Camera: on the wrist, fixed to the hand. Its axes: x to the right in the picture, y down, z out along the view.
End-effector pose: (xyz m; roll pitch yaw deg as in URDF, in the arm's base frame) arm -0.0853 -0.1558 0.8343 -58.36 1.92 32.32
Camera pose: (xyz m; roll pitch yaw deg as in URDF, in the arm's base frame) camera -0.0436 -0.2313 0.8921 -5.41 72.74 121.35
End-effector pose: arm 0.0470 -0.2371 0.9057 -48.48 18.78 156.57
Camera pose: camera 0.0784 -0.1475 0.9477 28.86 58.63 -84.58
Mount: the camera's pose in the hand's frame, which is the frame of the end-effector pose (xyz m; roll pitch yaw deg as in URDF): -0.0071 -0.0942 -0.0431 -5.60 14.36 87.81
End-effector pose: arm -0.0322 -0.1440 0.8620 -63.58 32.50 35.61
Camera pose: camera 0.0383 -0.1926 0.9208 65.77 57.58 -167.29
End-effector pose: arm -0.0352 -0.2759 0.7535 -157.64 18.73 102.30
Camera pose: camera -0.1080 -0.2738 0.8275 156.32 8.25 11.75
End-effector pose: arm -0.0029 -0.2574 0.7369 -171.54 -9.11 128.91
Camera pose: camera -0.0604 -0.3244 0.7916 -176.12 -6.17 40.08
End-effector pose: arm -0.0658 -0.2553 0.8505 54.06 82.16 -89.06
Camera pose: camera -0.0879 -0.1541 0.8437 78.91 -2.89 -38.71
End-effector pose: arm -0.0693 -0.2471 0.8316 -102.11 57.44 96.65
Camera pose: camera -0.0565 -0.1636 0.8920 101.17 30.84 -52.09
